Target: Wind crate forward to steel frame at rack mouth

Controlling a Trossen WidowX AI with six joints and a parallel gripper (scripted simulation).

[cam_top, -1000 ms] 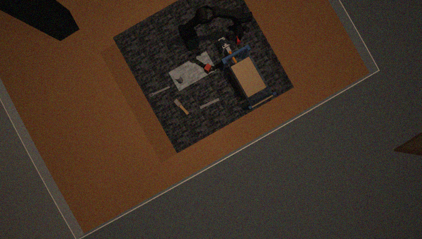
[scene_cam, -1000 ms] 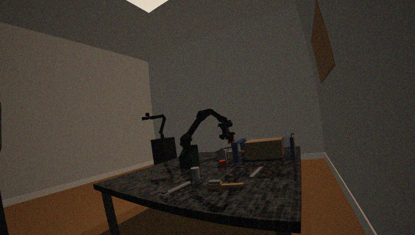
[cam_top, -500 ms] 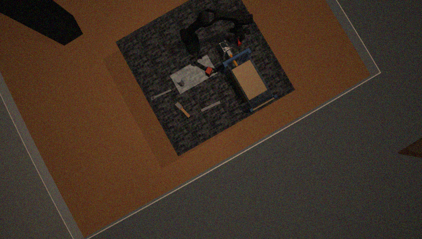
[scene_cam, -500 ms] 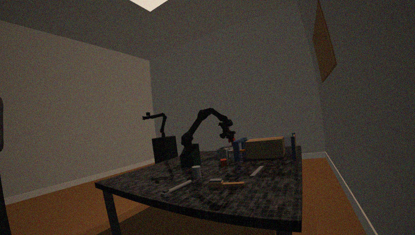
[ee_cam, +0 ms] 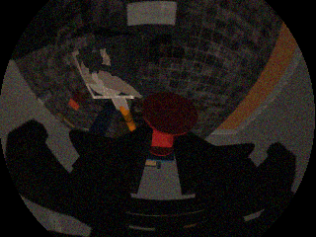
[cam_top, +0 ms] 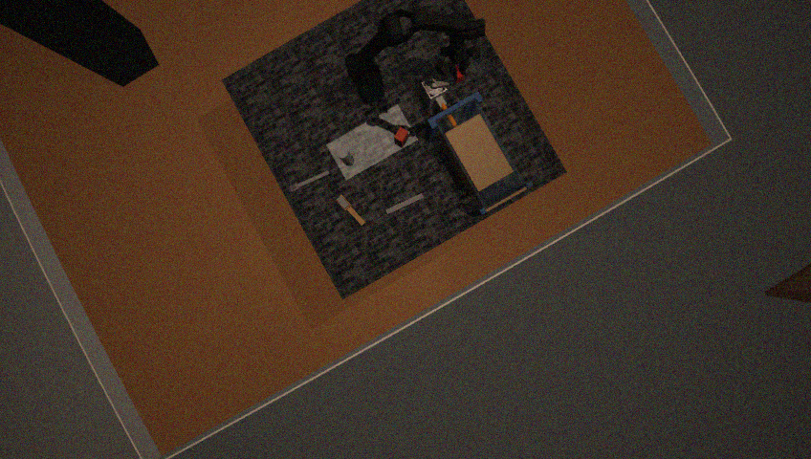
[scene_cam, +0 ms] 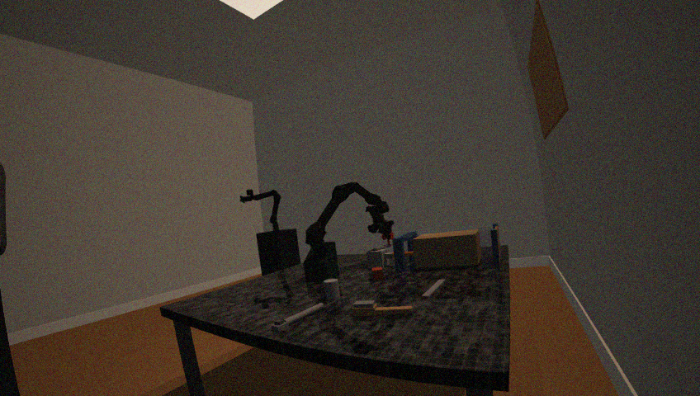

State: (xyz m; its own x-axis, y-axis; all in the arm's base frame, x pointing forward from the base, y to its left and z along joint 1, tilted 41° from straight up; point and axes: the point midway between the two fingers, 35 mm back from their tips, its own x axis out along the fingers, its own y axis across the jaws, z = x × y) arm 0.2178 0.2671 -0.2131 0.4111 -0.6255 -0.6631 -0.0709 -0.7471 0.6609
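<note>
Now: the winch handle 3 cm to the right of my gripper tip, 3 cm below it and 3 cm behind it. Round my gripper tip: red grip 1 cm behind; blue steel frame 11 cm ahead, 10 cm to the right, 3 cm below; winch 10 cm to the right, 10 cm below, 6 cm behind.
</note>
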